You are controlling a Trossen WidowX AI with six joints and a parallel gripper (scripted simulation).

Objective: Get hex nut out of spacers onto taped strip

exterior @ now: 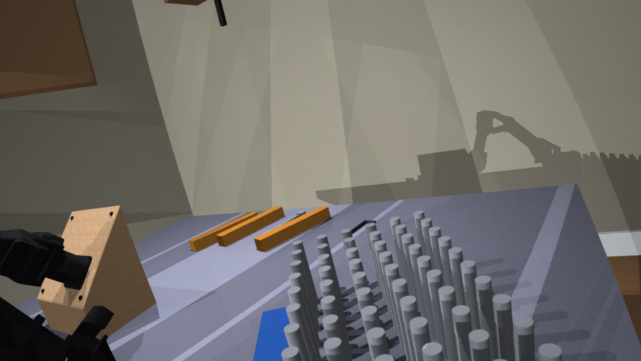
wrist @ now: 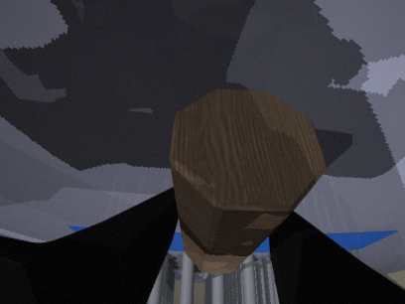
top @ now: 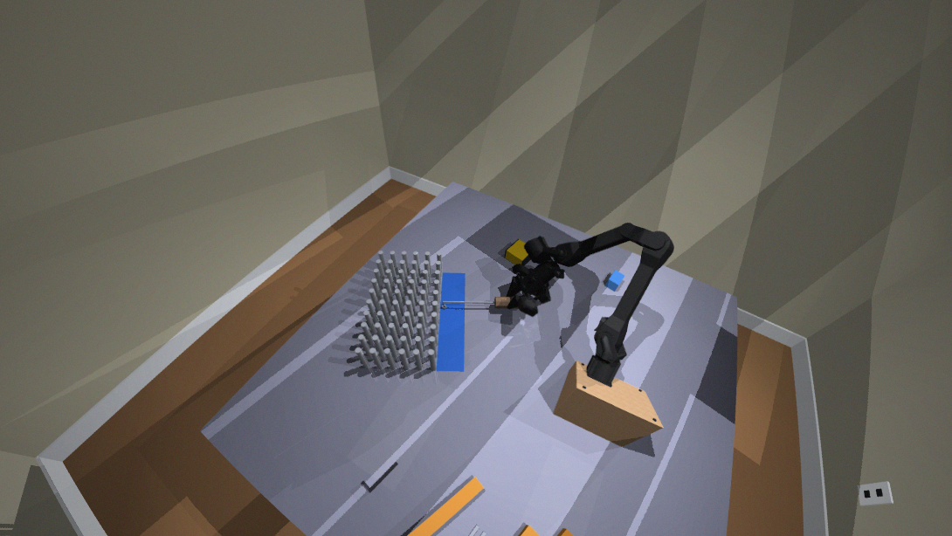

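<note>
Now: gripper tip 9 cm short of the wooden-handled pick and 5 cm to the right of it. Round my gripper tip: yellow block (5 cm ahead, 23 cm to the right, 1 cm below); then hex nut (18 cm ahead, 10 cm to the left, 3 cm below); then blue taped strip (14 cm ahead, 12 cm to the left, 3 cm below).
</note>
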